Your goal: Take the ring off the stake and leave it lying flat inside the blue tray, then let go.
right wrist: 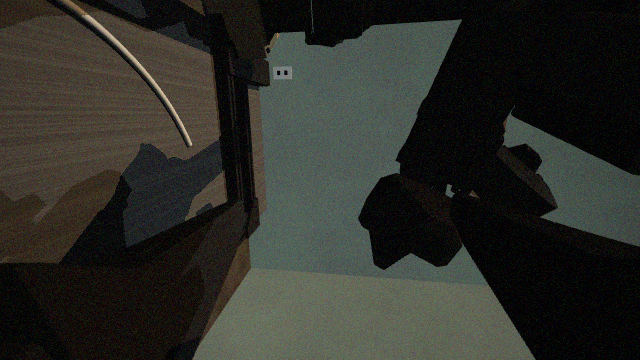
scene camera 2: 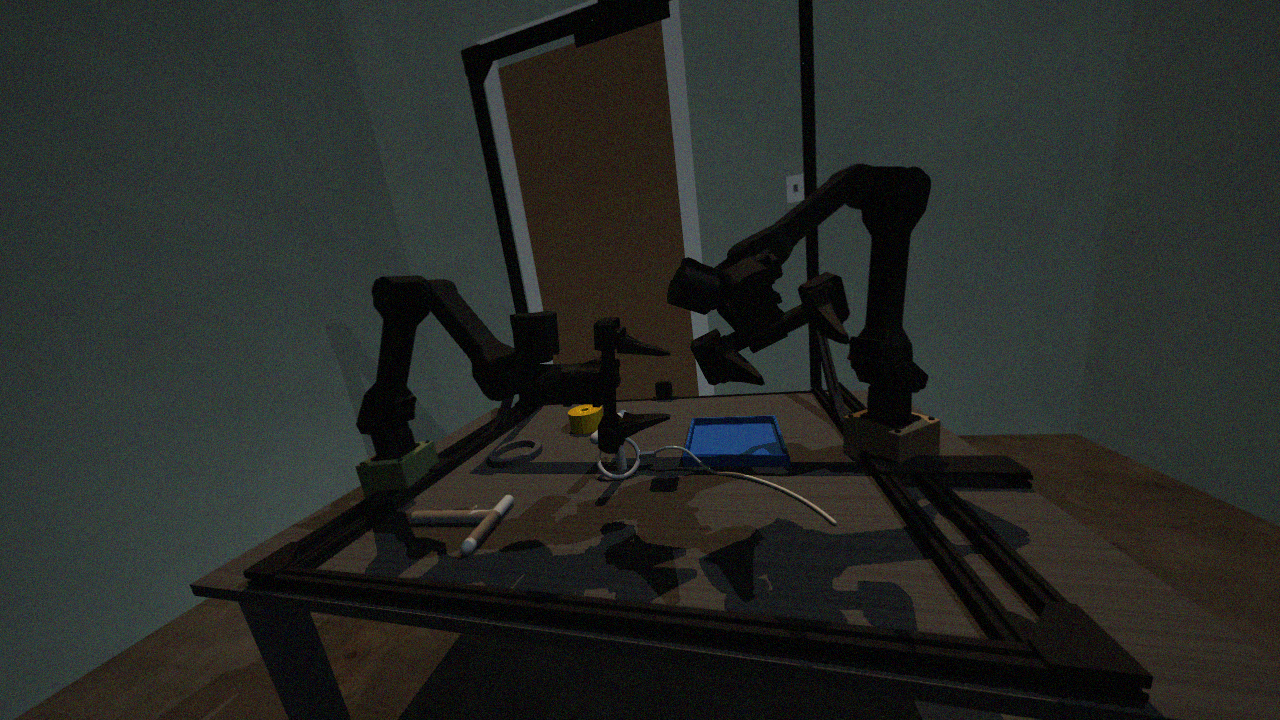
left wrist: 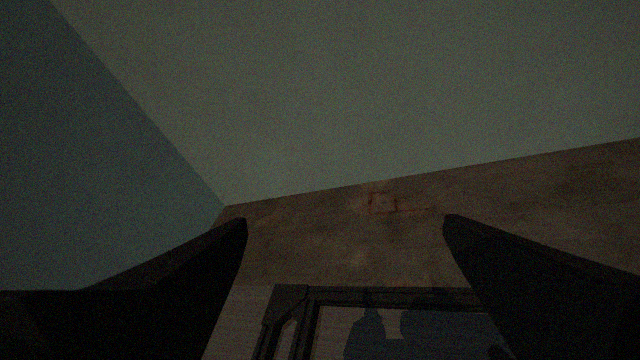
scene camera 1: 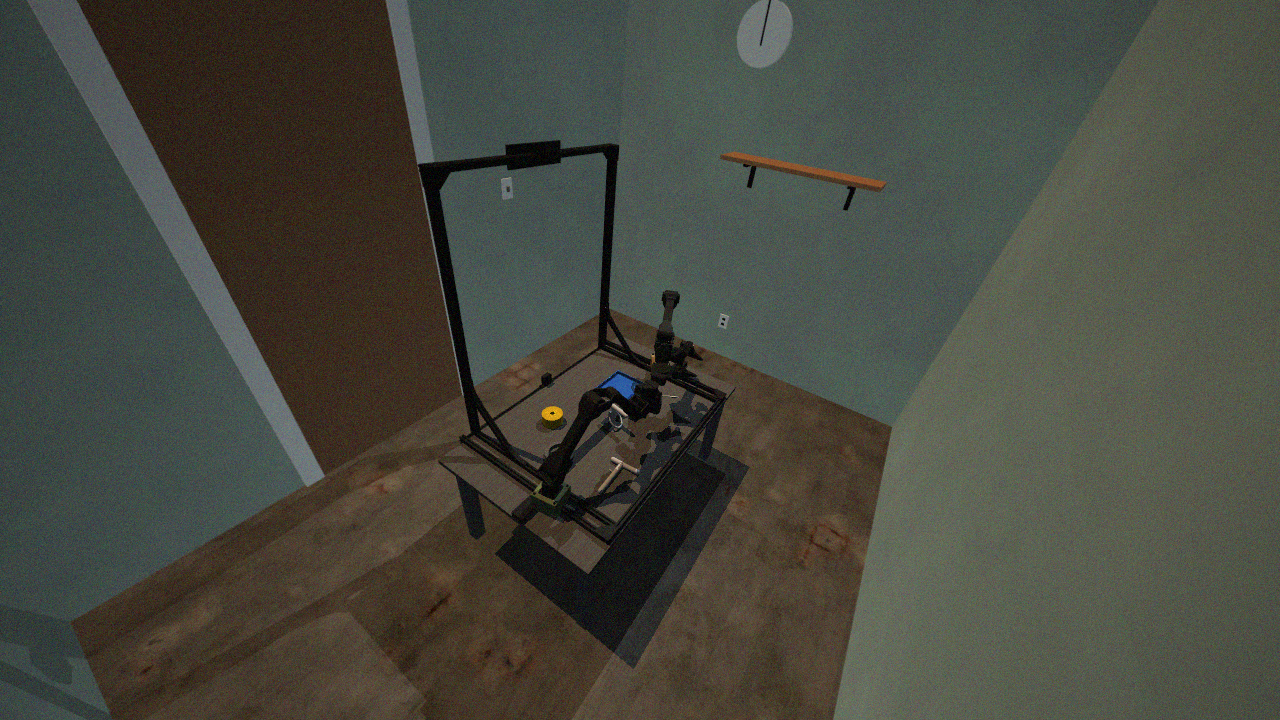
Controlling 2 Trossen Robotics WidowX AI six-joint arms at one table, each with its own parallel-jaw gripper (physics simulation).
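Frame: origin at the left arm's base, x ahead, y left, z up, level; metres.
Seen in the pictures: left gripper, fingertip midpoint: (scene camera 2: 804, 361) (left wrist: 344, 225) (scene camera 1: 699, 368); right gripper, fingertip midpoint: (right wrist: 346, 206) (scene camera 2: 670, 385) (scene camera 1: 662, 384); left arm's base, link origin: (right wrist: 267, 12) (scene camera 2: 889, 417); right arm's base, link origin: (scene camera 2: 396, 452) (scene camera 1: 551, 489).
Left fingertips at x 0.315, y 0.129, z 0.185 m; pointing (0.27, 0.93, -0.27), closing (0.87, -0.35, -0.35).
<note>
Offsets run from my left fingertips to a thing's top centre. "pt": to the spot under its first point.
A pale ring {pt dx +0.134, dy -0.328, dz -0.250 m} (scene camera 2: 617, 477) stands upright around a pale stake {dx +0.126, dy -0.355, dz -0.147 m} (scene camera 2: 594, 437) (scene camera 1: 619, 410) near the middle of the table; the right gripper partly hides both in scene camera 2. A shallow blue tray {dx -0.128, dy -0.328, dz -0.235 m} (scene camera 2: 735, 438) (scene camera 1: 615, 385) lies to their right in scene camera 2, and no ring shows inside it. My right gripper (scene camera 2: 667, 384) (right wrist: 346, 206) is open and empty, with its fingers above and slightly right of the ring in scene camera 2. My left gripper (scene camera 2: 803, 361) (left wrist: 344, 225) is open and empty, raised high above the tray side. Neither ring nor tray shows in the wrist views.
A yellow roll {dx +0.122, dy -0.636, dz -0.207 m} (scene camera 2: 585, 419) (scene camera 1: 552, 413) stands behind the stake. A dark band {pt dx +0.356, dy -0.582, dz -0.243 m} (scene camera 2: 494, 454) lies to its left. A T-shaped pale wooden piece {dx +0.425, dy -0.352, dz -0.237 m} (scene camera 2: 487, 526) lies front left. A thin pale curved rod {pt dx -0.087, dy -0.150, dz -0.251 m} (scene camera 2: 778, 486) (right wrist: 150, 80) reaches toward the right. The two grippers are close together.
</note>
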